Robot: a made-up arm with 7 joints. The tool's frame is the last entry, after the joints.
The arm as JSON. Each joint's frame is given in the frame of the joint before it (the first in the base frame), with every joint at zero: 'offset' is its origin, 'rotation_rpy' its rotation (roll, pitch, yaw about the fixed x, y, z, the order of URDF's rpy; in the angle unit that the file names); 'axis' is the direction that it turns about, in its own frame. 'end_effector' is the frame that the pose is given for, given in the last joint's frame.
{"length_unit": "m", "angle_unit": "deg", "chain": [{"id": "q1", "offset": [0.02, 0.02, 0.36], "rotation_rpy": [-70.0, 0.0, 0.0], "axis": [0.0, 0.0, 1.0]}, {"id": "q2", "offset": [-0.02, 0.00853, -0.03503], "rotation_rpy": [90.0, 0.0, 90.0], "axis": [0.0, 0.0, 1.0]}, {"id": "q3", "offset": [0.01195, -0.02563, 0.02], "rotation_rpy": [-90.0, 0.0, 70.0], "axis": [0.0, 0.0, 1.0]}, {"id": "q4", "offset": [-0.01, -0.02, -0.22], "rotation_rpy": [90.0, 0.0, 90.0], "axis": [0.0, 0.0, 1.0]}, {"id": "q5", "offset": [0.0, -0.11, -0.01], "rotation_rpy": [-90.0, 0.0, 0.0], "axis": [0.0, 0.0, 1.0]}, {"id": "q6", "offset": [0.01, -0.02, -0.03], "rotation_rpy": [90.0, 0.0, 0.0], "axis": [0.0, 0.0, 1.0]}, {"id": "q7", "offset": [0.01, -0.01, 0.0], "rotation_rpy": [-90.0, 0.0, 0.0], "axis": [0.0, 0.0, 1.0]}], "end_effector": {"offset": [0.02, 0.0, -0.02], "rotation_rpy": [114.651, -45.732, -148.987]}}
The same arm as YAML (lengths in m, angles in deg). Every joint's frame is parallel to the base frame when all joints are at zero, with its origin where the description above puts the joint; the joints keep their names.
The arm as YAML. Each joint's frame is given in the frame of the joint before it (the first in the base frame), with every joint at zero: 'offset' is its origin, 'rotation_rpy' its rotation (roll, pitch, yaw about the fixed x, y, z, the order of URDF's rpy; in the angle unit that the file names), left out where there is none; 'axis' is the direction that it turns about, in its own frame. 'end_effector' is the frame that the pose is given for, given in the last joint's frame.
length_unit: m
angle_unit: deg
chain:
  - id: q1
    offset: [0.02, 0.02, 0.36]
    axis: [0.0, 0.9397, 0.342]
  - id: q2
    offset: [-0.02, -0.03, -0.02]
    axis: [1.0, 0.0, 0.0]
  - id: q3
    offset: [0.02, -0.02, -0.02]
    axis: [0.0, 0.0, 1.0]
  - id: q4
    offset: [0.02, -0.01, -0.22]
    axis: [0.0, 1.0, 0.0]
  - id: q5
    offset: [0.0, -0.01, -0.11]
    axis: [0.0, 0.0, 1.0]
  - id: q6
    offset: [-0.01, 0.02, -0.03]
    axis: [0.0, 1.0, 0.0]
  - id: q7
    offset: [-0.01, 0.0, -0.01]
    axis: [0.0, 0.0, 1.0]
end_effector:
  offset: [-0.02, 0.0, -0.02]
  rotation_rpy: [114.65, -45.73, 31.01]

